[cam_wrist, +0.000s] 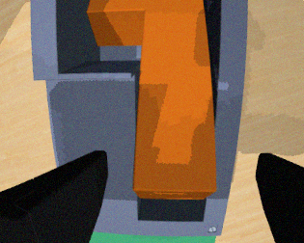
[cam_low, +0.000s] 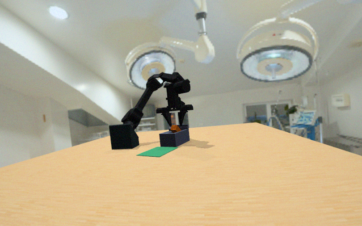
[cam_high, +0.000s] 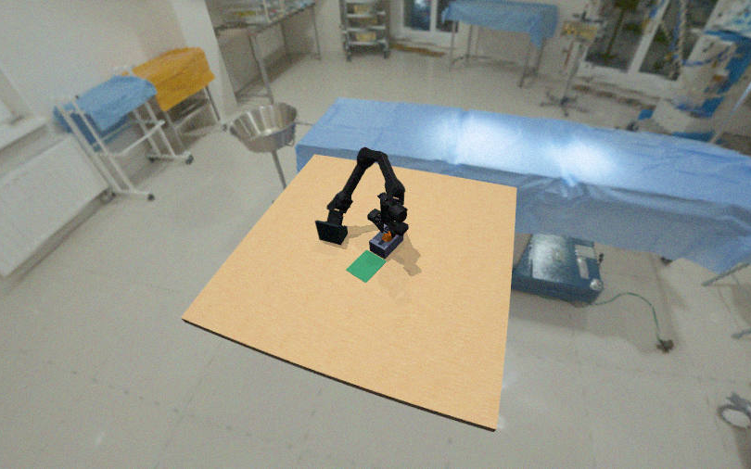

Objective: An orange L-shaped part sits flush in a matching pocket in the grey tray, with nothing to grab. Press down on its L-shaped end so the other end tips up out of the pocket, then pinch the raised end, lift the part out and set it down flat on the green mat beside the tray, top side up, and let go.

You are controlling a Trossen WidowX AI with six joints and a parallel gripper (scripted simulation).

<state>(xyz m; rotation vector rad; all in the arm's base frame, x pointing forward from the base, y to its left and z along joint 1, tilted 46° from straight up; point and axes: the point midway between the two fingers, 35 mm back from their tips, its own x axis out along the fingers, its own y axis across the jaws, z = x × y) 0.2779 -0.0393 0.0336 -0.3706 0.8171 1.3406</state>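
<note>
The orange L-shaped part lies 5 cm below my gripper tip, 4 cm to the left of it and 1 cm behind it. The rest, counted from my gripper tip: green mat (13 cm to the right, 11 cm below, 6 cm behind).
</note>
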